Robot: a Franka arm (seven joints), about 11 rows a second.
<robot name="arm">
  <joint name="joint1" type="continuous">
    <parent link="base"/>
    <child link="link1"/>
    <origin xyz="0 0 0.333"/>
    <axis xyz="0 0 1"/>
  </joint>
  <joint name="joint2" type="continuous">
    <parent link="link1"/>
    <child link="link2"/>
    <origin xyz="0 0 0"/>
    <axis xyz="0 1 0"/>
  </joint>
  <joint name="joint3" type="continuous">
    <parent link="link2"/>
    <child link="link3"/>
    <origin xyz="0 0 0.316"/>
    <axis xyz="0 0 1"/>
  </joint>
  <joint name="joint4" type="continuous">
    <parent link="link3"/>
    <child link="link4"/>
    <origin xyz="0.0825 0 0"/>
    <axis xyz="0 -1 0"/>
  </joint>
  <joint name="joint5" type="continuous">
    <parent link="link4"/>
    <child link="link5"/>
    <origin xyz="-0.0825 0 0.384"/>
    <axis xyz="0 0 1"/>
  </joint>
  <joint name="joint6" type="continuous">
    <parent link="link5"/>
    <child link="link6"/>
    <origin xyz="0 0 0"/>
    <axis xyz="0 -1 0"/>
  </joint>
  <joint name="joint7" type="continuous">
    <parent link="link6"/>
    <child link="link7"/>
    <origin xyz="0.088 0 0"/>
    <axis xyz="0 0 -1"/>
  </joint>
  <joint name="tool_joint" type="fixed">
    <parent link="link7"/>
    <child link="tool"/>
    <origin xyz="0 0 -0.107" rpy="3.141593 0 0"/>
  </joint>
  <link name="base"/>
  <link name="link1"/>
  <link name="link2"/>
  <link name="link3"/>
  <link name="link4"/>
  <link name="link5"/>
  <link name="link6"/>
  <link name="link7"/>
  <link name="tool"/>
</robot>
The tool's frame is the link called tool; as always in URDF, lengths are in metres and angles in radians. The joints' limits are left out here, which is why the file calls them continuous.
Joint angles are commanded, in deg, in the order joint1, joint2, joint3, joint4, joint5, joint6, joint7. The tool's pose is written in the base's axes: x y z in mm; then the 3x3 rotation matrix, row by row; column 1 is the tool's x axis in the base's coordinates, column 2 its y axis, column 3 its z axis. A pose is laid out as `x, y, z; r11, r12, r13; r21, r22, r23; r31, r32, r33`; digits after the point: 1 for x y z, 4 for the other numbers.
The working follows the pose.
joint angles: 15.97, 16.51, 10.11, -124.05, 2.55, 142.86, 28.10
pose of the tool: 511.6, 249.2, 267.5; 0.9969, -0.0780, 0.0072; -0.0783, -0.9930, 0.0885; 0.0002, -0.0888, -0.9961
Where each joint sits with the arm in this pose, in the base's axes (m; each line is computed from the numbers above, not from the rounded line before):
joint1: 0.0000 0.0000 0.3330
joint2: 0.0000 0.0000 0.3330
joint3: 0.0863 0.0247 0.6360
joint4: 0.1572 0.0601 0.6129
joint5: 0.4302 0.2047 0.3703
joint6: 0.4302 0.2047 0.3703
joint7: 0.5108 0.2398 0.3740
the tool: 0.5116 0.2492 0.2675

